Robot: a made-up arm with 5 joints. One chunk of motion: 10 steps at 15 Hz.
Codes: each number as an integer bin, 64 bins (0 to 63) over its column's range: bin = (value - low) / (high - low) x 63, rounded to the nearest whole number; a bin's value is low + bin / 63 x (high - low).
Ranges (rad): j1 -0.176..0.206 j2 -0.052..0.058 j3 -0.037..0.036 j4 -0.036..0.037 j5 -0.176..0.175
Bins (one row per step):
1: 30 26 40 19 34
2: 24 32 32 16 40
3: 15 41 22 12 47
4: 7 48 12 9 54
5: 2 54 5 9 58
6: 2 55 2 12 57
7: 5 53 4 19 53
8: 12 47 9 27 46
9: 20 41 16 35 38
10: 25 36 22 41 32
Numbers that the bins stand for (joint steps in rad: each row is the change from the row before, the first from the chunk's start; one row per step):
1: 0.00590 -0.00660 0.00935 -0.01398 0.01343
2: -0.03048 0.00387 0.00008 -0.01746 0.04686
3: -0.08505 0.01959 -0.01151 -0.02210 0.08586
4: -0.13356 0.03181 -0.02310 -0.02557 0.12486
5: -0.16387 0.04229 -0.03121 -0.02557 0.14714
6: -0.16387 0.04403 -0.03468 -0.02210 0.14157
7: -0.14568 0.04054 -0.03237 -0.01398 0.11929
8: -0.10324 0.03006 -0.02657 -0.00471 0.08029
9: -0.05473 0.01959 -0.01846 0.00456 0.03571
10: -0.02441 0.01086 -0.01151 0.01151 0.00229

